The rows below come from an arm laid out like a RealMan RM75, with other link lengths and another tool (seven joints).
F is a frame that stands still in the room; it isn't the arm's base.
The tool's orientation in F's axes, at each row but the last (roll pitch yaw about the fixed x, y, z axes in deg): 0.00, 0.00, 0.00; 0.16, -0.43, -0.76; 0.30, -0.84, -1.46; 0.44, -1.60, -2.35; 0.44, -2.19, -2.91; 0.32, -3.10, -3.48; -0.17, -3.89, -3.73; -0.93, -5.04, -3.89; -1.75, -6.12, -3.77; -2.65, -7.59, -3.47; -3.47, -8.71, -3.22
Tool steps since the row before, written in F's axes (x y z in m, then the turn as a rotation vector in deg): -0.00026, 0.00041, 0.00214, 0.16, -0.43, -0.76; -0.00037, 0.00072, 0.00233, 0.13, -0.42, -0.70; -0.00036, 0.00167, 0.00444, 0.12, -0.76, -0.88; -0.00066, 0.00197, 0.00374, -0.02, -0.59, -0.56; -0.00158, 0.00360, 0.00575, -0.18, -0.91, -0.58; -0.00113, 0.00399, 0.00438, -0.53, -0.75, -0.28; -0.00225, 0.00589, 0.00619, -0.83, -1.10, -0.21; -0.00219, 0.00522, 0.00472, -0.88, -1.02, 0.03; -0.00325, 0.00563, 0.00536, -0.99, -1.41, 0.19; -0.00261, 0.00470, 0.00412, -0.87, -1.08, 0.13; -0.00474, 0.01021, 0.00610, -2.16, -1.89, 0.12
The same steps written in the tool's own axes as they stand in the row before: -0.00026, 0.00041, 0.00214, 0.16, -0.43, -0.76; -0.00036, 0.00072, 0.00233, 0.13, -0.42, -0.70; -0.00034, 0.00168, 0.00444, 0.13, -0.76, -0.88; -0.00064, 0.00197, 0.00374, -0.01, -0.59, -0.56; -0.00154, 0.00356, 0.00579, -0.16, -0.92, -0.57; -0.00113, 0.00394, 0.00443, -0.50, -0.78, -0.25; -0.00220, 0.00571, 0.00637, -0.77, -1.15, -0.16; -0.00211, 0.00498, 0.00501, -0.80, -1.08, 0.08; -0.00302, 0.00523, 0.00588, -0.87, -1.48, 0.24; -0.00232, 0.00432, 0.00467, -0.78, -1.14, 0.18; -0.00432, 0.00950, 0.00742, -2.01, -2.03, 0.31
